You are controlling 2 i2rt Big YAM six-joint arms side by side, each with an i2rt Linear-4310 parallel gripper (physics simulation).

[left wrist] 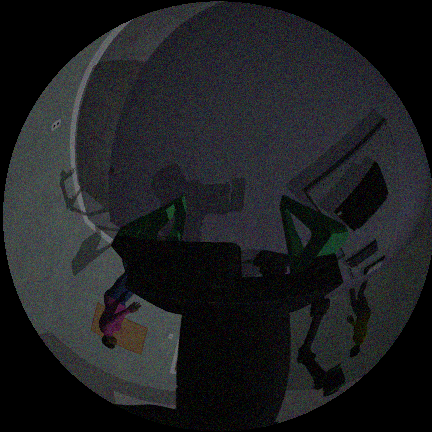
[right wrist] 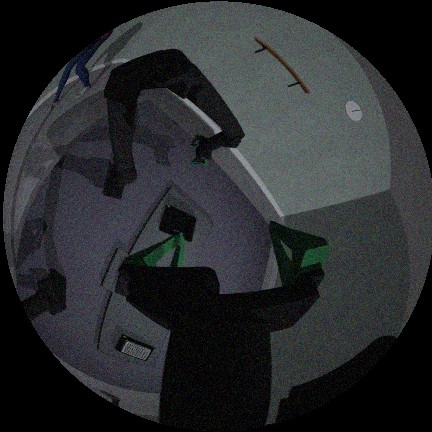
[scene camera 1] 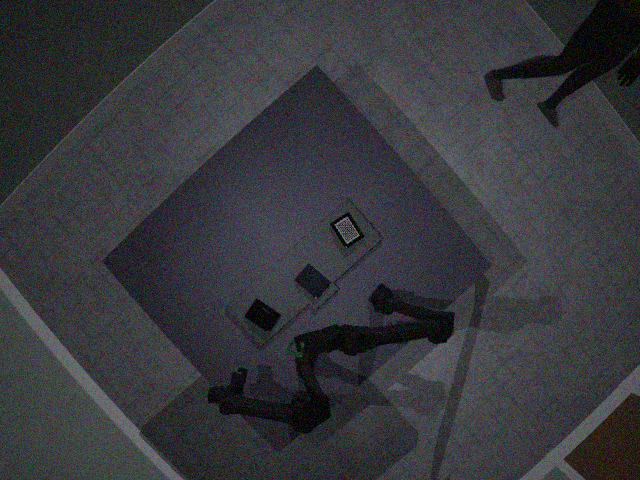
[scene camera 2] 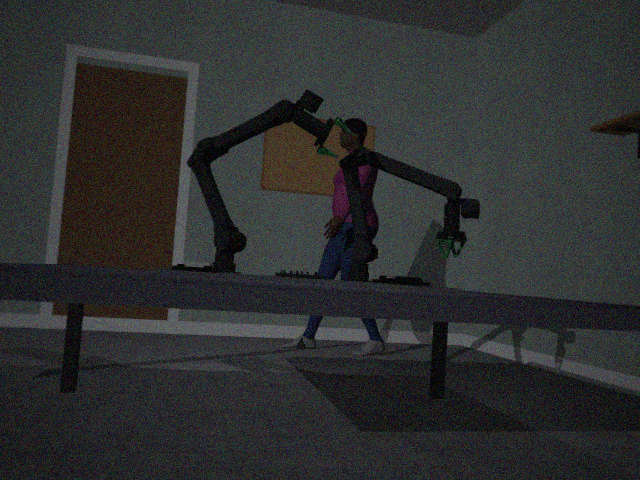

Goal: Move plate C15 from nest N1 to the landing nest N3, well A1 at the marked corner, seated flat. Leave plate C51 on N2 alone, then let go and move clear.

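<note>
A black plate-like block (scene camera 1: 262,314) (left wrist: 365,197) (right wrist: 177,221) lies at the lower-left end of the grey deck (scene camera 1: 287,298) in scene camera 1. A dark bluish block (scene camera 1: 312,280) (left wrist: 362,252) lies mid-deck. A white-topped well plate (scene camera 1: 347,229) (right wrist: 136,349) with a black rim lies at the upper-right end. The labels C15, C51, N1 to N3 and the A1 mark are unreadable. My left gripper (scene camera 1: 239,373) (scene camera 2: 451,246) (left wrist: 233,199) is open and empty, high beside the deck. My right gripper (scene camera 1: 295,347) (scene camera 2: 345,143) (right wrist: 224,231) is open and empty, raised higher.
The two arms stand close together on the same side of the deck, on the table (scene camera 1: 248,217) (scene camera 2: 284,299). A person (scene camera 2: 356,196) (left wrist: 115,320) walks behind the table in scene camera 2. The light is dim, with arm shadows on the table.
</note>
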